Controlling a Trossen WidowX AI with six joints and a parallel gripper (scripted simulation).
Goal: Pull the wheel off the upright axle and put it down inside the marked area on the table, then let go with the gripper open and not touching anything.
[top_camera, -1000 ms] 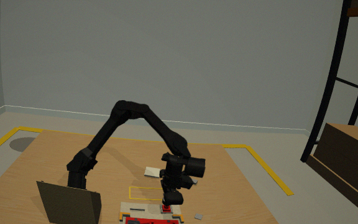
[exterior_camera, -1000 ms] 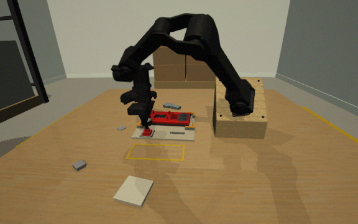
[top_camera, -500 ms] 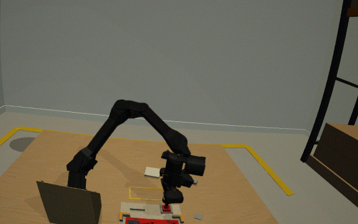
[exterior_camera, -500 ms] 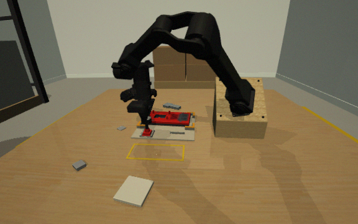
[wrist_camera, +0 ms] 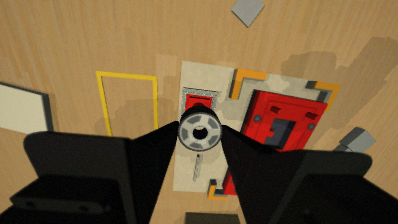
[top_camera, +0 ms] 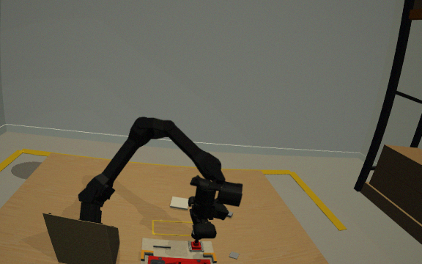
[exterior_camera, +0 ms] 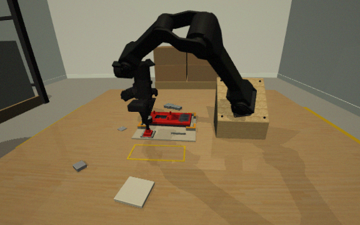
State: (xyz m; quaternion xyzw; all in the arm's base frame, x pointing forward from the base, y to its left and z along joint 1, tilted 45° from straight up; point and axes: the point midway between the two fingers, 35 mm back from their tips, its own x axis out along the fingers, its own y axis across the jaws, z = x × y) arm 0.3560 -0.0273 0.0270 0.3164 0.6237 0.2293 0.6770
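Right now the grey baseplate is 9 cm to the right of my gripper tip, 7 cm behind it and 6 cm below it. The rest, counted from my gripper tip: dark wheel (right at my gripper tip); white flat pad (27 cm to the left, 7 cm below, 1 cm behind).
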